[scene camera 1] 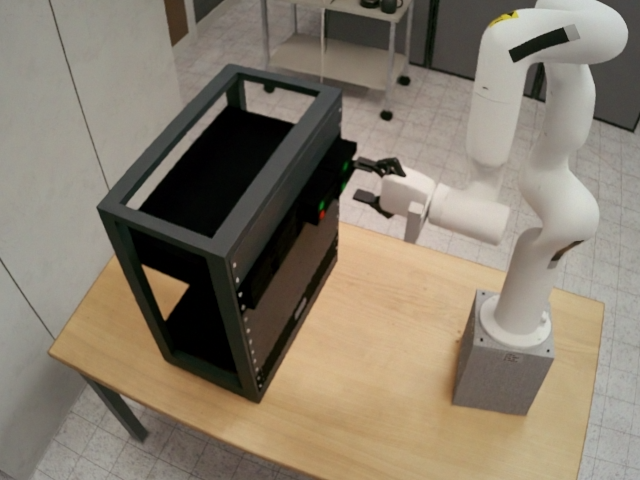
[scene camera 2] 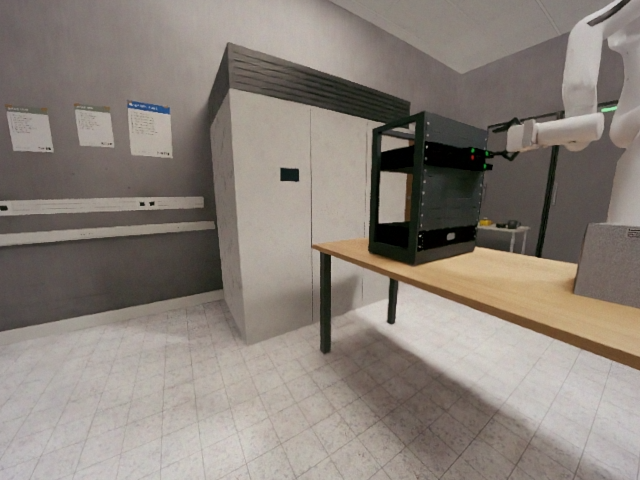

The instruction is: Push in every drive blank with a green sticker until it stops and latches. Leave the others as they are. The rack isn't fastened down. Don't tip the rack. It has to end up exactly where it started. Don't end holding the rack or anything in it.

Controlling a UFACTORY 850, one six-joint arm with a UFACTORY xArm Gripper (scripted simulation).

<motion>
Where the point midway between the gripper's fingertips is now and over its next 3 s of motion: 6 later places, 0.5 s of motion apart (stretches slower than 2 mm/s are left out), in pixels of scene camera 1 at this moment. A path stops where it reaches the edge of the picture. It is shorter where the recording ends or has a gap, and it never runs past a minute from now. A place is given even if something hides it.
My gripper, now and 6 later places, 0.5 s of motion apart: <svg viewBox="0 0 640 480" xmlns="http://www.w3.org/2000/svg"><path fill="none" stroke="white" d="M355 178L357 176L367 168L373 162L373 161L375 148L375 141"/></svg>
</motion>
